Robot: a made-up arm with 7 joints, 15 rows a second.
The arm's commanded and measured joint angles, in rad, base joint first. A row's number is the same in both.
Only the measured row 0 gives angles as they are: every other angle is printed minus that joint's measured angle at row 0.
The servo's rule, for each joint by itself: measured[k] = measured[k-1] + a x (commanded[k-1-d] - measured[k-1]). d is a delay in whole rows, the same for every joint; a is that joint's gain. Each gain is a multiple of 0.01, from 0.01 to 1. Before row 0 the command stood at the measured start. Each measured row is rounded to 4 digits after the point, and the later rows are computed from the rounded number. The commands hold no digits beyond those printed.
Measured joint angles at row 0: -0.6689 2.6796 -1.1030 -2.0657 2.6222 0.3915 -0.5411
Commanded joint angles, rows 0 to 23: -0.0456 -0.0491 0.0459 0.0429 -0.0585 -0.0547 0.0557; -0.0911 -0.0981 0.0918 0.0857 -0.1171 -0.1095 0.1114; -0.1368 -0.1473 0.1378 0.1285 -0.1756 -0.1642 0.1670; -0.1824 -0.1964 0.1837 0.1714 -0.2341 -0.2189 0.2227; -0.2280 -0.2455 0.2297 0.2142 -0.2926 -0.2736 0.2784; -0.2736 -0.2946 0.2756 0.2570 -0.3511 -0.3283 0.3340; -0.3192 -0.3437 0.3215 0.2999 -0.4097 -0.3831 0.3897; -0.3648 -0.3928 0.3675 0.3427 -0.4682 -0.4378 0.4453; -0.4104 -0.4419 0.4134 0.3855 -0.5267 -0.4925 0.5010; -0.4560 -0.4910 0.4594 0.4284 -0.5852 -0.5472 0.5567; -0.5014 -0.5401 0.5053 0.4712 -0.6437 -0.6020 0.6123; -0.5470 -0.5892 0.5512 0.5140 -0.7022 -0.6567 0.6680; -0.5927 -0.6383 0.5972 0.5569 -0.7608 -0.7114 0.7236; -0.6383 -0.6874 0.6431 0.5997 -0.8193 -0.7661 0.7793; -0.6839 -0.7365 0.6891 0.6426 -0.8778 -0.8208 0.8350; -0.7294 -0.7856 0.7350 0.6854 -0.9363 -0.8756 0.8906; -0.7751 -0.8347 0.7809 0.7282 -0.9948 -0.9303 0.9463; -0.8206 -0.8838 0.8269 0.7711 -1.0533 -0.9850 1.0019; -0.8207 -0.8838 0.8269 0.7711 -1.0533 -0.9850 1.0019; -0.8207 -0.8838 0.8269 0.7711 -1.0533 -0.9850 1.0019; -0.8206 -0.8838 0.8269 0.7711 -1.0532 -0.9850 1.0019; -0.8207 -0.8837 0.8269 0.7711 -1.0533 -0.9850 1.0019; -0.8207 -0.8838 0.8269 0.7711 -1.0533 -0.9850 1.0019; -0.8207 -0.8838 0.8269 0.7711 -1.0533 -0.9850 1.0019
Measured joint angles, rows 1 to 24: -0.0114 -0.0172 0.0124 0.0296 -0.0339 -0.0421 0.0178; -0.0313 -0.0455 0.0338 0.0683 -0.0822 -0.0940 0.0478; -0.0577 -0.0811 0.0619 0.1098 -0.1364 -0.1481 0.0859; -0.0889 -0.1215 0.0948 0.1523 -0.1931 -0.2026 0.1297; -0.1237 -0.1649 0.1312 0.1950 -0.2508 -0.2573 0.1773; -0.1612 -0.2103 0.1702 0.2378 -0.3090 -0.3120 0.2274; -0.2007 -0.2570 0.2111 0.2806 -0.3674 -0.3667 0.2793; -0.2417 -0.3045 0.2533 0.3234 -0.4259 -0.4214 0.3324; -0.2839 -0.3526 0.2965 0.3662 -0.4844 -0.4761 0.3864; -0.3269 -0.4010 0.3405 0.4091 -0.5429 -0.5308 0.4409; -0.3705 -0.4497 0.3850 0.4519 -0.6014 -0.5856 0.4957; -0.4146 -0.4985 0.4299 0.4947 -0.6599 -0.6403 0.5508; -0.4591 -0.5474 0.4751 0.5376 -0.7184 -0.6950 0.6061; -0.5039 -0.5964 0.5205 0.5804 -0.7769 -0.7497 0.6615; -0.5489 -0.6454 0.5660 0.6233 -0.8354 -0.8044 0.7170; -0.5940 -0.6945 0.6116 0.6661 -0.8939 -0.8592 0.7726; -0.6393 -0.7436 0.6573 0.7089 -0.9524 -0.9139 0.8282; -0.6846 -0.7927 0.7031 0.7518 -1.0109 -0.9686 0.8838; -0.7186 -0.8246 0.7365 0.7651 -1.0355 -0.9812 0.9216; -0.7441 -0.8453 0.7609 0.7692 -1.0458 -0.9841 0.9473; -0.7632 -0.8588 0.7787 0.7705 -1.0501 -0.9848 0.9648; -0.7776 -0.8675 0.7917 0.7709 -1.0520 -0.9850 0.9767; -0.7884 -0.8732 0.8012 0.7710 -1.0528 -0.9850 0.9848; -0.7965 -0.8769 0.8081 0.7711 -1.0531 -0.9850 0.9903
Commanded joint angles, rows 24 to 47: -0.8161 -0.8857 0.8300 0.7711 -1.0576 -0.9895 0.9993; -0.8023 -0.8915 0.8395 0.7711 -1.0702 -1.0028 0.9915; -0.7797 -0.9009 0.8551 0.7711 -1.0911 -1.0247 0.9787; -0.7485 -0.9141 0.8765 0.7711 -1.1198 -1.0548 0.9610; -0.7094 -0.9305 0.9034 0.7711 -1.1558 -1.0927 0.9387; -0.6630 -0.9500 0.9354 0.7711 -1.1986 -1.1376 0.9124; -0.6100 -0.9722 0.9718 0.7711 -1.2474 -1.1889 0.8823; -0.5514 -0.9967 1.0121 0.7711 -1.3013 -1.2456 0.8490; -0.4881 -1.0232 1.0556 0.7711 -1.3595 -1.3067 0.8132; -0.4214 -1.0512 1.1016 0.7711 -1.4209 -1.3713 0.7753; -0.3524 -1.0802 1.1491 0.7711 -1.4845 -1.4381 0.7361; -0.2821 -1.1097 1.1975 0.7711 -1.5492 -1.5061 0.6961; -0.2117 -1.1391 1.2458 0.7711 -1.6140 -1.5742 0.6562; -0.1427 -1.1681 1.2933 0.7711 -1.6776 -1.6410 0.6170; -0.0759 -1.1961 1.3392 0.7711 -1.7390 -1.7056 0.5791; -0.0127 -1.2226 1.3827 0.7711 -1.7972 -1.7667 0.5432; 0.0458 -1.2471 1.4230 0.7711 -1.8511 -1.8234 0.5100; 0.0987 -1.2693 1.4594 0.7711 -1.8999 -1.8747 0.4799; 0.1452 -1.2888 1.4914 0.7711 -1.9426 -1.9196 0.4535; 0.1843 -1.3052 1.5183 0.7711 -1.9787 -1.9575 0.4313; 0.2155 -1.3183 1.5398 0.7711 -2.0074 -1.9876 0.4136; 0.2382 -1.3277 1.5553 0.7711 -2.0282 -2.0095 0.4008; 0.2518 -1.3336 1.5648 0.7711 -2.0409 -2.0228 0.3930; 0.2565 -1.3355 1.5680 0.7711 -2.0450 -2.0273 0.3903
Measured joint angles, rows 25 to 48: -0.8014 -0.8800 0.8140 0.7711 -1.0557 -0.9885 0.9932; -0.8016 -0.8840 0.8209 0.7711 -1.0641 -0.9995 0.9927; -0.7961 -0.8899 0.8301 0.7711 -1.0798 -1.0189 0.9882; -0.7842 -0.8984 0.8426 0.7711 -1.1030 -1.0465 0.9795; -0.7655 -0.9096 0.8590 0.7711 -1.1336 -1.0821 0.9664; -0.7399 -0.9237 0.8796 0.7711 -1.1713 -1.1248 0.9491; -0.7074 -0.9407 0.9045 0.7711 -1.2154 -1.1742 0.9277; -0.6684 -0.9603 0.9336 0.7711 -1.2652 -1.2292 0.9025; -0.6233 -0.9823 0.9665 0.7711 -1.3199 -1.2889 0.8739; -0.5728 -1.0064 1.0030 0.7711 -1.3785 -1.3523 0.8423; -0.5177 -1.0322 1.0424 0.7711 -1.4400 -1.4184 0.8083; -0.4588 -1.0593 1.0843 0.7711 -1.5033 -1.4859 0.7724; -0.3970 -1.0872 1.1279 0.7711 -1.5675 -1.5539 0.7352; -0.3334 -1.1155 1.1726 0.7711 -1.6314 -1.6210 0.6974; -0.2690 -1.1437 1.2176 0.7711 -1.6938 -1.6861 0.6595; -0.2049 -1.1713 1.2622 0.7711 -1.7538 -1.7482 0.6223; -0.1422 -1.1978 1.3056 0.7711 -1.8102 -1.8061 0.5864; -0.0820 -1.2228 1.3471 0.7711 -1.8622 -1.8589 0.5523; -0.0252 -1.2459 1.3861 0.7711 -1.9088 -1.9056 0.5207; 0.0272 -1.2667 1.4218 0.7711 -1.9493 -1.9456 0.4921; 0.0743 -1.2848 1.4537 0.7711 -1.9830 -1.9779 0.4670; 0.1153 -1.2998 1.4811 0.7711 -2.0092 -2.0022 0.4458; 0.1494 -1.3116 1.5037 0.7711 -2.0276 -2.0181 0.4289; 0.1762 -1.3200 1.5211 0.7711 -2.0377 -2.0252 0.4165
